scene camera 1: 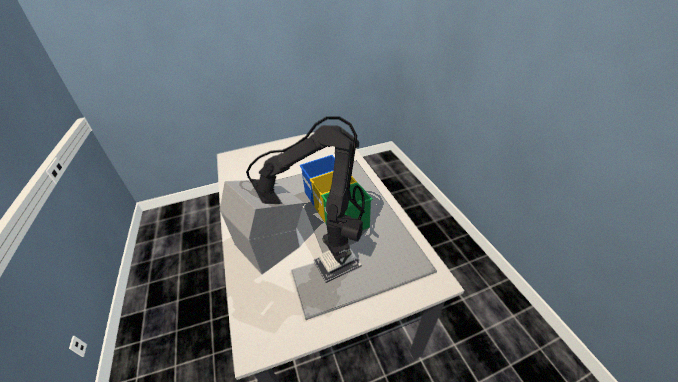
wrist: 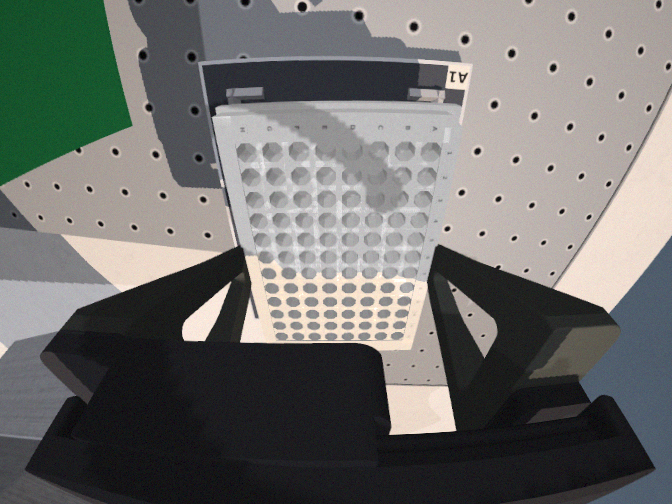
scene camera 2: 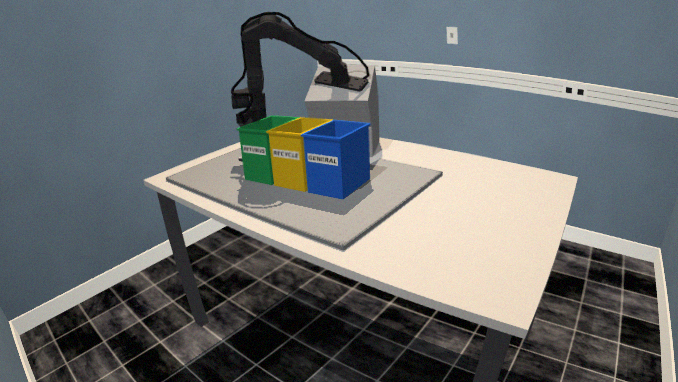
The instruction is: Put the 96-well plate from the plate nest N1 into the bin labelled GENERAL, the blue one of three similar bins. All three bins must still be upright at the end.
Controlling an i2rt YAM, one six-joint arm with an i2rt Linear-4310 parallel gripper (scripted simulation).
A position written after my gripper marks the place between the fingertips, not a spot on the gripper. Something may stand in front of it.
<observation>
In view: my gripper [wrist: 339,254], a blue general bin [scene camera 2: 335,167], a yellow recycle bin [scene camera 2: 287,150], a green bin [wrist: 68,93], a white 96-well plate [wrist: 349,295] and a dark plate nest [wrist: 300,80].
The blue general bin is seen too in scene camera 1 [scene camera 1: 324,165]. The wrist view does not show the blue general bin: it is out of frame. The wrist view does not show the yellow recycle bin: it is out of frame.
</observation>
